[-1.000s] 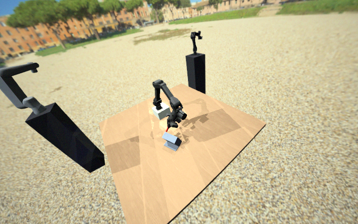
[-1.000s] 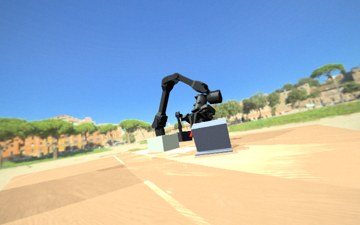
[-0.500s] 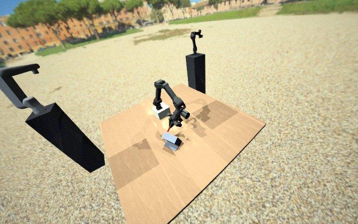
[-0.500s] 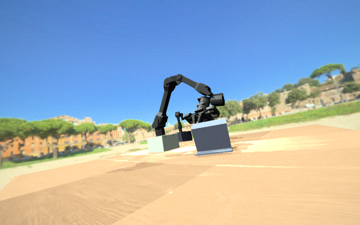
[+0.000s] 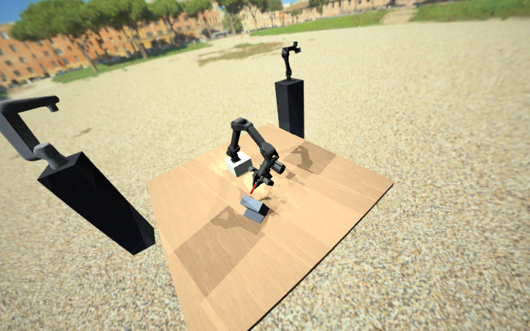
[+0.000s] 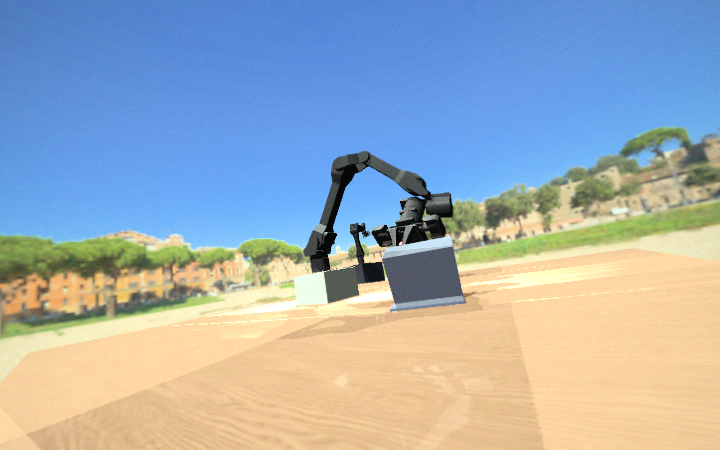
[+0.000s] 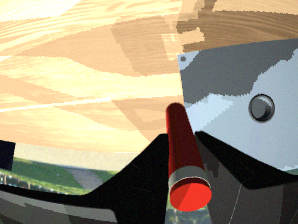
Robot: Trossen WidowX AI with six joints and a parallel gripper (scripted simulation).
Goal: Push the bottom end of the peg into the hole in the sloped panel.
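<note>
Right now the sloped panel is 80 mm ahead of my gripper tip, 50 mm to the right of it and 40 mm below it. Round my gripper tip: red peg (10 mm to the left, 10 mm above).
</note>
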